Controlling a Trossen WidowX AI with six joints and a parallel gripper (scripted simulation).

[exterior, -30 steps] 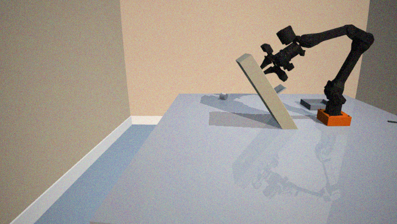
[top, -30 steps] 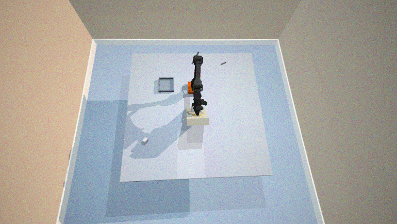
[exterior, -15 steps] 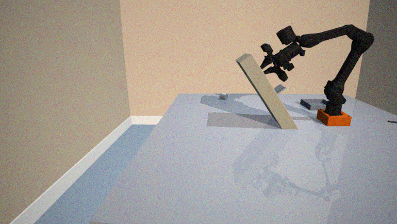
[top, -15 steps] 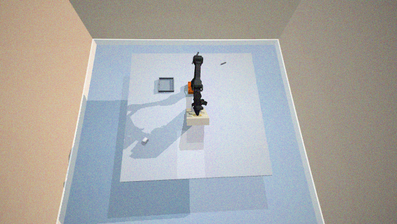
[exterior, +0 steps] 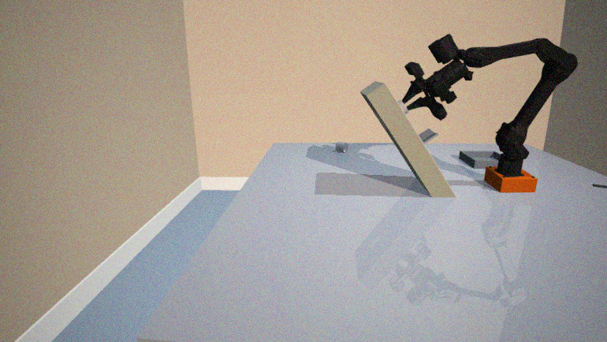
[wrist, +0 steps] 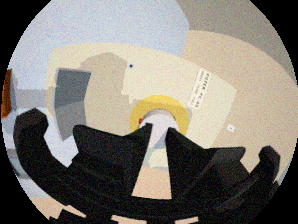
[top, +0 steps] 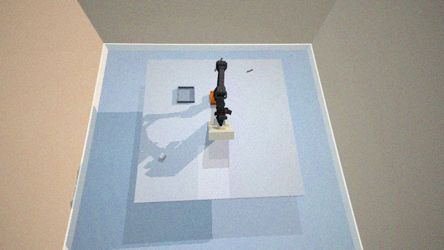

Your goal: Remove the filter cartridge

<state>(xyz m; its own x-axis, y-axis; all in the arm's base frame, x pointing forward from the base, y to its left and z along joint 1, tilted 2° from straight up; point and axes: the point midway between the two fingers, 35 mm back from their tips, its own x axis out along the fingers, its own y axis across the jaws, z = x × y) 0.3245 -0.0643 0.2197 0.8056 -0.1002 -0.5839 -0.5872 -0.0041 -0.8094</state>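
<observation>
The beige service panel lies 90 mm below my gripper tip and 20 mm behind it. From my gripper tip the other things lie so: small grey block: 480 mm to the right, 220 mm below, 70 mm ahead; grey tray: 460 mm behind, 240 mm below, 210 mm to the right; white round filter cartridge: 10 mm below, 10 mm ahead.
</observation>
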